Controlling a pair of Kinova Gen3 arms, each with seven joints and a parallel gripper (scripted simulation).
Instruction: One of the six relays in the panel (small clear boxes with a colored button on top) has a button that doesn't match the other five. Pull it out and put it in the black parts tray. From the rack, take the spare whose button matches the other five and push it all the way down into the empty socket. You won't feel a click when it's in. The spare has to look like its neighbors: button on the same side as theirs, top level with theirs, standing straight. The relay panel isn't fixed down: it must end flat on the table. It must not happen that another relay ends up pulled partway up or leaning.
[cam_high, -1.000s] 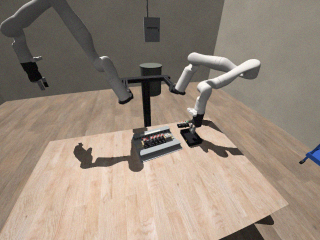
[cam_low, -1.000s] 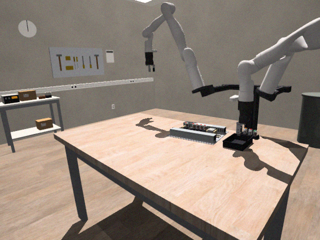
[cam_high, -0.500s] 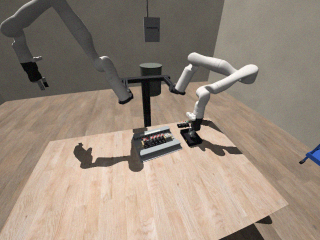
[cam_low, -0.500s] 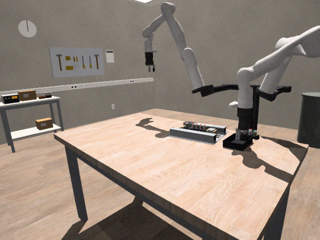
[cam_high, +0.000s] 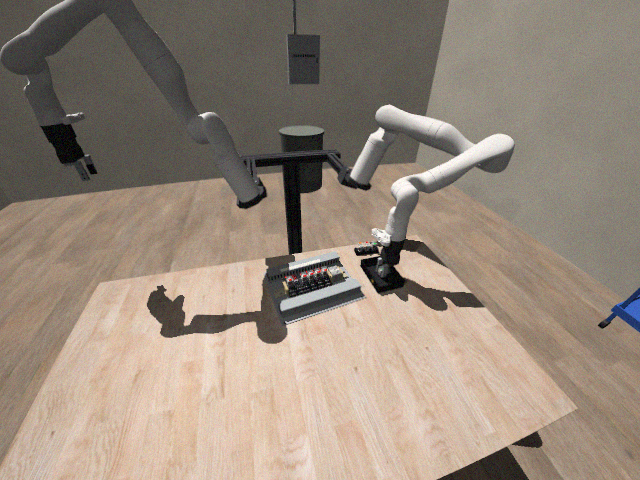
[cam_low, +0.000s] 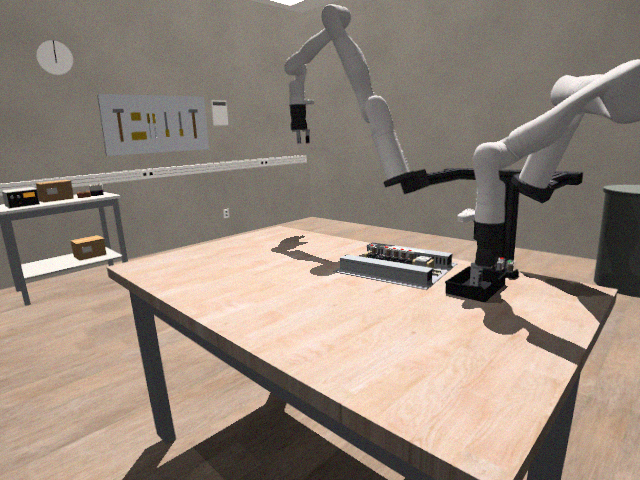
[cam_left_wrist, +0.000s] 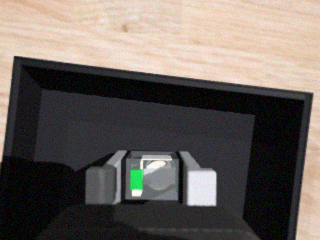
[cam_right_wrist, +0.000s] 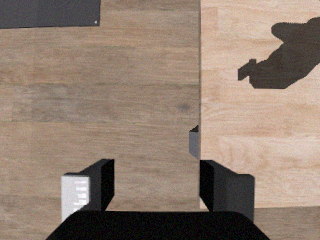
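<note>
My left hand is 2 cm above the black parts tray. The rest, counted from my left hand: spare rack (16 cm behind, 2 cm to the left, 2 cm below); then relay panel (28 cm to the right, 5 cm behind, 1 cm below).
</note>
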